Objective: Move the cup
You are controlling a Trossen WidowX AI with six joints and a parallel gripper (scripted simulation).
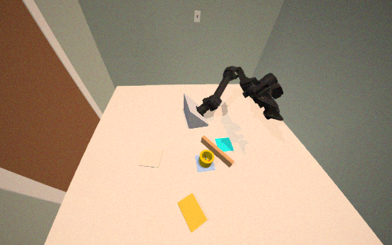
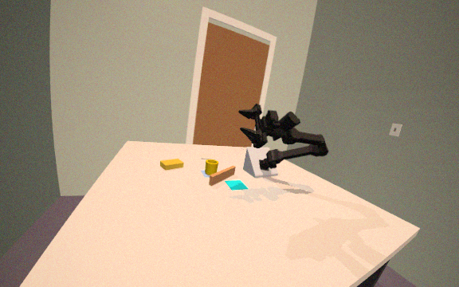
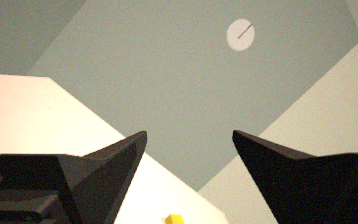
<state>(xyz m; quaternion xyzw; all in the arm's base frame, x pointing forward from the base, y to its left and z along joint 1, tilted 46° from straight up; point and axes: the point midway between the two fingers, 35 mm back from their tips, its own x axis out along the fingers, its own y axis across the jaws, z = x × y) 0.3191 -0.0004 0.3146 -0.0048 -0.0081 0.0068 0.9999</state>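
My gripper tip is now 340 mm above the light blue pad, 230 mm to the left of it and 10 mm short of it. From my gripper tip the other things lie so: cream pad: 510 mm to the right, 330 mm below, 30 mm behind; then wooden block: 320 mm below, 170 mm to the right, 40 mm behind; then cyan pad: 340 mm below, 100 mm to the right, 90 mm behind.
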